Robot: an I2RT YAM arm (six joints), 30 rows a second.
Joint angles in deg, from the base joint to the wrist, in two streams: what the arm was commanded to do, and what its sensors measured. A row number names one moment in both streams.
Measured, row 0: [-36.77, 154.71, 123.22, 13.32, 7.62, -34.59]
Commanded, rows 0 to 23: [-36.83, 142.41, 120.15, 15.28, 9.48, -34.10]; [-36.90, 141.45, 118.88, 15.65, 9.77, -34.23]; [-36.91, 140.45, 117.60, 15.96, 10.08, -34.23]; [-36.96, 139.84, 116.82, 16.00, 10.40, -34.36]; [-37.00, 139.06, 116.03, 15.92, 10.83, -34.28]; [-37.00, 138.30, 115.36, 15.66, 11.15, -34.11]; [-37.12, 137.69, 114.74, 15.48, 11.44, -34.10]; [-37.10, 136.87, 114.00, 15.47, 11.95, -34.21]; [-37.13, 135.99, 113.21, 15.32, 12.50, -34.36]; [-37.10, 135.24, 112.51, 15.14, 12.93, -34.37]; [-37.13, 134.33, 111.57, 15.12, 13.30, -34.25]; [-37.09, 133.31, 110.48, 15.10, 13.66, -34.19]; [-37.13, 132.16, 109.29, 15.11, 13.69, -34.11]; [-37.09, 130.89, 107.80, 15.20, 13.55, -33.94]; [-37.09, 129.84, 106.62, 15.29, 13.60, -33.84]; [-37.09, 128.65, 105.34, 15.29, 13.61, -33.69]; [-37.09, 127.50, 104.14, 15.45, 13.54, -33.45]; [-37.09, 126.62, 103.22, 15.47, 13.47, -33.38]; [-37.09, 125.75, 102.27, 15.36, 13.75, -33.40]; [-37.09, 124.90, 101.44, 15.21, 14.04, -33.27]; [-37.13, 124.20, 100.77, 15.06, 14.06, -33.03]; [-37.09, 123.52, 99.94, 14.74, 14.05, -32.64]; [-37.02, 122.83, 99.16, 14.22, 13.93, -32.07]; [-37.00, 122.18, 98.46, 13.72, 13.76, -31.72]
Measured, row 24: [-37.10, 124.16, 99.59, 13.58, 13.45, -34.02]
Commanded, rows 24 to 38: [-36.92, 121.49, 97.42, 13.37, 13.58, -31.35]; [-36.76, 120.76, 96.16, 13.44, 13.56, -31.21]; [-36.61, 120.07, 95.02, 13.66, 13.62, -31.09]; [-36.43, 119.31, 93.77, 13.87, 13.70, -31.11]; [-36.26, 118.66, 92.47, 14.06, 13.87, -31.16]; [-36.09, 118.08, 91.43, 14.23, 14.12, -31.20]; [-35.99, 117.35, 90.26, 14.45, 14.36, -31.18]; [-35.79, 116.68, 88.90, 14.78, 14.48, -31.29]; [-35.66, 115.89, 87.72, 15.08, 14.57, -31.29]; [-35.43, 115.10, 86.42, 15.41, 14.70, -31.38]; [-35.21, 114.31, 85.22, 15.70, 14.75, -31.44]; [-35.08, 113.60, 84.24, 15.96, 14.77, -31.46]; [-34.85, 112.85, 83.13, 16.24, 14.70, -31.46]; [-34.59, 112.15, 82.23, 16.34, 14.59, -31.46]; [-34.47, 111.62, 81.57, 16.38, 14.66, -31.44]
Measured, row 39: [-34.92, 113.30, 83.02, 13.87, 14.31, -31.81]
